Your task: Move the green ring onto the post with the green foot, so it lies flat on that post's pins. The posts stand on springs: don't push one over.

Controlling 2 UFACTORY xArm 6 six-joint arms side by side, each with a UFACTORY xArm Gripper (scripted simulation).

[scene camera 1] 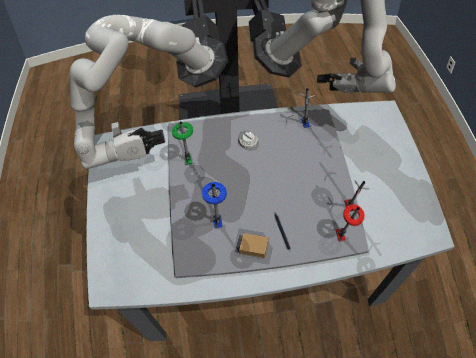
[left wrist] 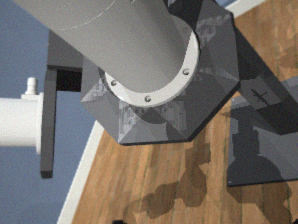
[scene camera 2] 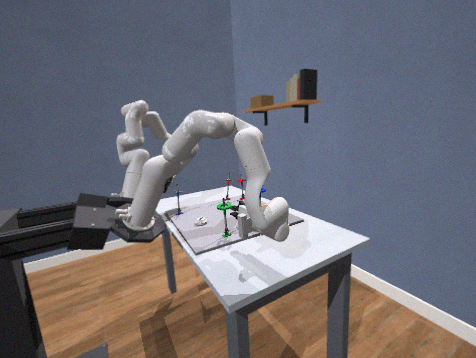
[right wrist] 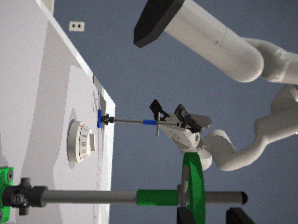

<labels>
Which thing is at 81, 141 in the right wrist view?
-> A white object.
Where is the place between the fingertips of my left gripper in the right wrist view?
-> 164, 105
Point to a grey mat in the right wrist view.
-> At 52, 90
</labels>
